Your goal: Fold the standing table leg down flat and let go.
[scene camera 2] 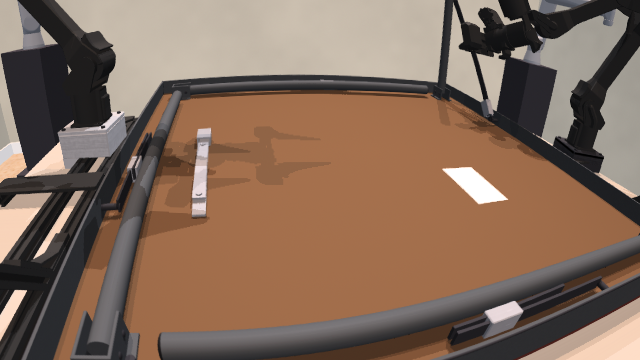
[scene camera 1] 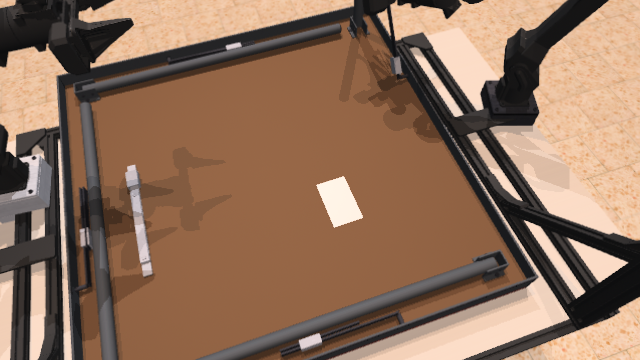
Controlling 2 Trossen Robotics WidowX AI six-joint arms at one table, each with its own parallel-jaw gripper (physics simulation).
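Frame: origin at the left arm's base, x ahead, y left, z up, level; millimetres.
Where they show: left gripper, between the fingertips: [scene camera 1: 131, 3]; right gripper, between the fingertips: [scene camera 2: 461, 48]; left arm's base, origin of its link: [scene camera 2: 92, 121] [scene camera 1: 10, 179]; right arm's base, origin of its link: [scene camera 2: 579, 146] [scene camera 1: 512, 95].
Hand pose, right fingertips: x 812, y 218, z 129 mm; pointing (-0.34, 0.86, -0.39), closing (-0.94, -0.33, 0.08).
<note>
Things, the pixels of their top centre, and the offset from my right fingertips. "*": a spot on its surface instead.
- standing table leg, a spot on its surface: [scene camera 1: 358, 12] * 93 mm down, 25 mm back, 34 mm left
- thin black brace, a spot on its surface: [scene camera 1: 391, 30] [scene camera 2: 480, 78] * 60 mm down, 12 mm ahead, 86 mm right
- light block, centre of its top: [scene camera 2: 488, 99] [scene camera 1: 397, 58] 100 mm down, 14 mm ahead, 132 mm right
- far leg, a spot on its surface: [scene camera 2: 305, 87] [scene camera 1: 212, 64] * 137 mm down, 391 mm back, 5 mm left
- pale bar, centre of its top: [scene camera 2: 201, 153] [scene camera 1: 136, 213] 143 mm down, 582 mm back, 352 mm right
- white rectangle, a spot on its surface: [scene camera 2: 475, 185] [scene camera 1: 339, 203] * 164 mm down, 202 mm back, 421 mm right
- brown underside, a spot on its surface: [scene camera 2: 310, 240] * 167 mm down, 458 mm back, 516 mm right
The standing table leg [scene camera 1: 358, 12] [scene camera 2: 445, 50] is a dark grey tube, upright at the tabletop's far right corner; its top is cut off. A thin black brace [scene camera 1: 391, 30] [scene camera 2: 479, 75] slants from above down to a light block [scene camera 1: 396, 65] [scene camera 2: 487, 108] at the right edge. My right gripper [scene camera 2: 474, 27] is slightly open and empty, beside the leg and overlapping the brace in scene camera 2; whether it touches the brace cannot be told. My left gripper [scene camera 1: 109, 47] is wide open and empty, above the far left corner in scene camera 1.
Three folded legs lie along the other edges: the far leg [scene camera 1: 215, 57] [scene camera 2: 305, 87], left leg [scene camera 1: 96, 210] [scene camera 2: 132, 215] and near leg [scene camera 1: 350, 312] [scene camera 2: 375, 322]. A pale bar [scene camera 1: 140, 225] [scene camera 2: 200, 170] and a white rectangle [scene camera 1: 340, 201] [scene camera 2: 475, 185] lie on the brown underside [scene camera 1: 250, 240] [scene camera 2: 310, 240].
</note>
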